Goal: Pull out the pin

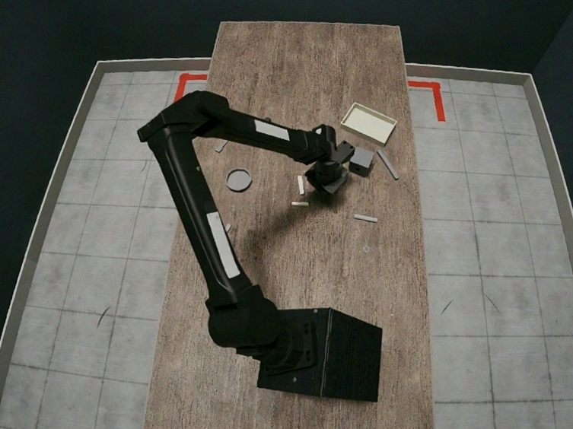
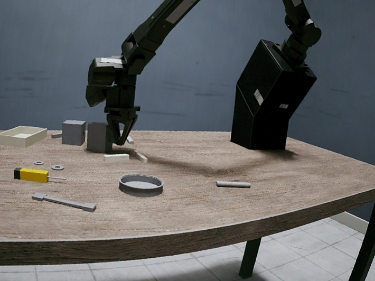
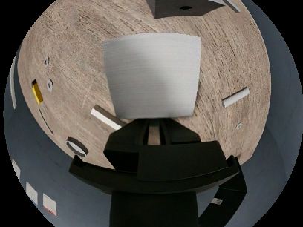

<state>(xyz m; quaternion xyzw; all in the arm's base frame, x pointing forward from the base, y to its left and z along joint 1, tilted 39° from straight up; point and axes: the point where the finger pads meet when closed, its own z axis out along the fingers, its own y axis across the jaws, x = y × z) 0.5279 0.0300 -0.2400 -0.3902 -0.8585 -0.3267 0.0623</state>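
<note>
Now: hand 2 cm to the left of the grey pin and 2 cm short of it. Also, from my hand: grey ring dish (26 cm to the left, 7 cm ahead, 2 cm below); darker grey block (13 cm to the right, 9 cm ahead); light grey block (4 cm to the right, 4 cm ahead, 1 cm above).
</note>
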